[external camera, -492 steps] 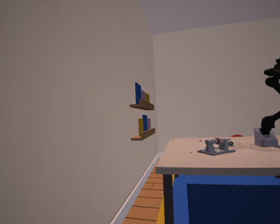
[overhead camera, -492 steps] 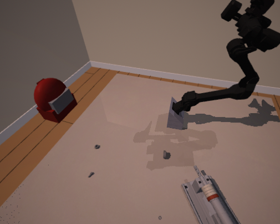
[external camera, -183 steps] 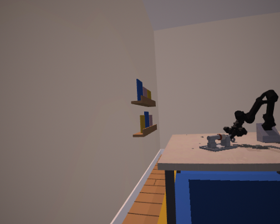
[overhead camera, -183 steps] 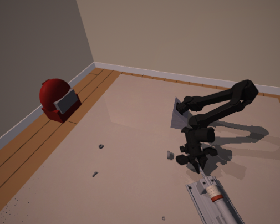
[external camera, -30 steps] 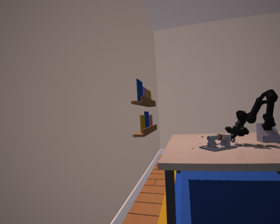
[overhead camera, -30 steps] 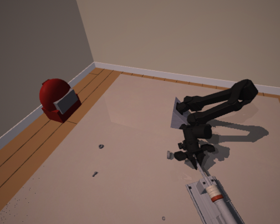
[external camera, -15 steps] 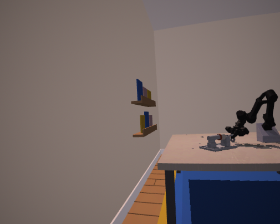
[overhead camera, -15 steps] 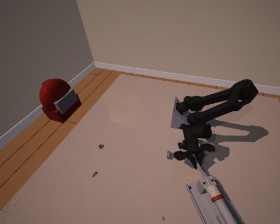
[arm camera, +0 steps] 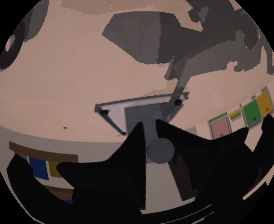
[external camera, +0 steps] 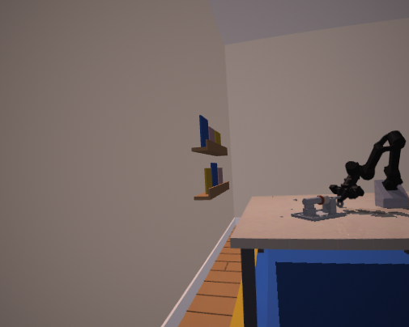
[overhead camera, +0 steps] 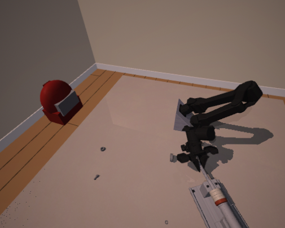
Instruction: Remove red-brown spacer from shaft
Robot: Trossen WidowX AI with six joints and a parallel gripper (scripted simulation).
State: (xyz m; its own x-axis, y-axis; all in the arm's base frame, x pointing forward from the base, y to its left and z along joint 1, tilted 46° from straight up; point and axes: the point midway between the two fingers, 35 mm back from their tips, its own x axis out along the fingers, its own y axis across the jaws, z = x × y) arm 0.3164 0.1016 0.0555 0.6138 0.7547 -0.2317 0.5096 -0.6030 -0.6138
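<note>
Right now my gripper tip is 6 cm short of the thin grey shaft, 4 cm to the right of it and 3 cm below it. Round my gripper tip: grey cylinder 6 cm behind, 15 cm to the right, 3 cm below; red-brown spacer 12 cm ahead, 7 cm to the left, 2 cm above; cream spacer 9 cm ahead, 6 cm to the left, 2 cm above.
</note>
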